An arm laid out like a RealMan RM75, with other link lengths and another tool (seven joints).
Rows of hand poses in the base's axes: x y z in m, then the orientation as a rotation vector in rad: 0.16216 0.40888 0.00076 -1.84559 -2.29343 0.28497; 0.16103 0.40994 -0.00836 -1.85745 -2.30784 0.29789; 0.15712 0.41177 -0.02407 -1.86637 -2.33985 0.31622; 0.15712 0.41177 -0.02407 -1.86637 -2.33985 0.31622; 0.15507 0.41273 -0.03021 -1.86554 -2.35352 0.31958; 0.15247 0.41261 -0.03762 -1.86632 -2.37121 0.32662; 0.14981 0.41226 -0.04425 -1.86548 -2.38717 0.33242; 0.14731 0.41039 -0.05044 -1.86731 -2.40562 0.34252
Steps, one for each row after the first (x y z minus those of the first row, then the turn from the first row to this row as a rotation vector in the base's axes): -0.00113 0.00106 -0.00912 -0.01810 -0.01071 0.00245; -0.00504 0.00289 -0.02483 -0.04486 -0.02923 0.01511; -0.00504 0.00289 -0.02483 -0.04486 -0.02923 0.01511; -0.00709 0.00385 -0.03097 -0.05176 -0.03629 0.02227; -0.00969 0.00373 -0.03838 -0.06303 -0.04554 0.03082; -0.01235 0.00338 -0.04501 -0.07224 -0.05332 0.03915; -0.01485 0.00151 -0.05120 -0.08601 -0.06271 0.04768
